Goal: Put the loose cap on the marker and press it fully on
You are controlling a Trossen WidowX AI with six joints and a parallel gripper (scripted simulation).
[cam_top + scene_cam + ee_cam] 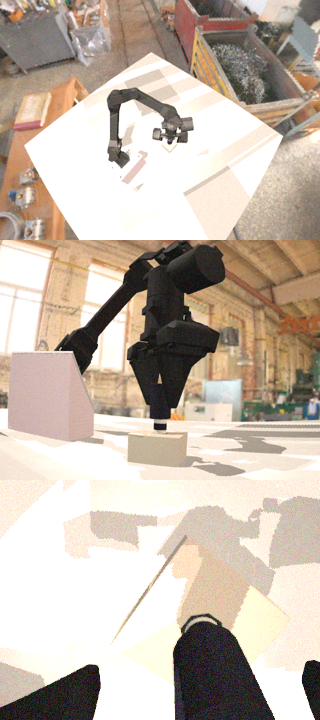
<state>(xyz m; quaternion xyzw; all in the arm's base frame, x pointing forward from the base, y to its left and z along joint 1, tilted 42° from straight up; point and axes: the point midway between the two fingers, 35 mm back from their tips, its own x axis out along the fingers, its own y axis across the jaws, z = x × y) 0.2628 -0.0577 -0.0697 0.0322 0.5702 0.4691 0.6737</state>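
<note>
Right now the black marker cap is 1 cm above my gripper tip. From my gripper tip the other things lie so: beige holder block 6 cm below.
</note>
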